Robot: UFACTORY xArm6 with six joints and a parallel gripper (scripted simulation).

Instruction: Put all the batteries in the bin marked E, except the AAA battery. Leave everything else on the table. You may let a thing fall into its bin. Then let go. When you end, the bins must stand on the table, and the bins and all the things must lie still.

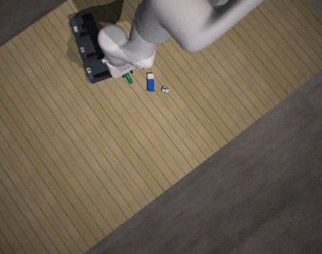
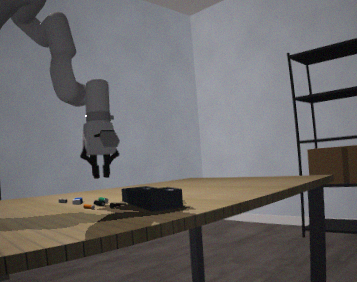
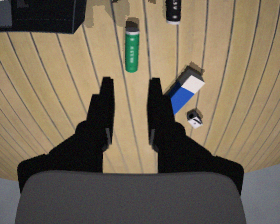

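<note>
My hand is 9 cm above the green battery. The rest, counted from my hand: orange battery (10 cm behind, 7 cm to the right, 9 cm below); then white object (7 cm behind, 13 cm to the left, 9 cm below); then black cylindrical battery (5 cm behind, 5 cm to the right, 9 cm below).
</note>
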